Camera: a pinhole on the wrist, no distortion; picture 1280 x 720 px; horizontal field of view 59.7 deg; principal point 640.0 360.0 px. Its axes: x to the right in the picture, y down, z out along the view. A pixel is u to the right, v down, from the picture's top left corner.
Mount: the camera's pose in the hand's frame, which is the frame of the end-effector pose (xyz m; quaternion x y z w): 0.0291 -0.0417 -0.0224 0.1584 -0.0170 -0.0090 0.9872
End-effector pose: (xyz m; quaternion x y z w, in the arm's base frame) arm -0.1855 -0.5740 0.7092 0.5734 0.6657 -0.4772 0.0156
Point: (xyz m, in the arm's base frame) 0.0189 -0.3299 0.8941
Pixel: behind the camera
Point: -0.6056 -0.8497 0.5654
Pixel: 659.1 360.0
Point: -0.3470 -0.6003 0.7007
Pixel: 769.7 120.3
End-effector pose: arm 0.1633 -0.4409 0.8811 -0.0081 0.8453 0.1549 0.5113
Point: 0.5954 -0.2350 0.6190
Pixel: outside the picture
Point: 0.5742 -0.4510 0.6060
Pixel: 705.8 474.1
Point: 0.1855 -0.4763 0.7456
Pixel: outside the picture
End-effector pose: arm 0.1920 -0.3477 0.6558 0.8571 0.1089 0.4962 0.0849
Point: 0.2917 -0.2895 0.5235
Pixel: 207.5 468.0
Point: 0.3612 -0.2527 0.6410
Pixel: 1105.3 493.6
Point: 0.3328 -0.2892 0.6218
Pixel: 870.7 665.2
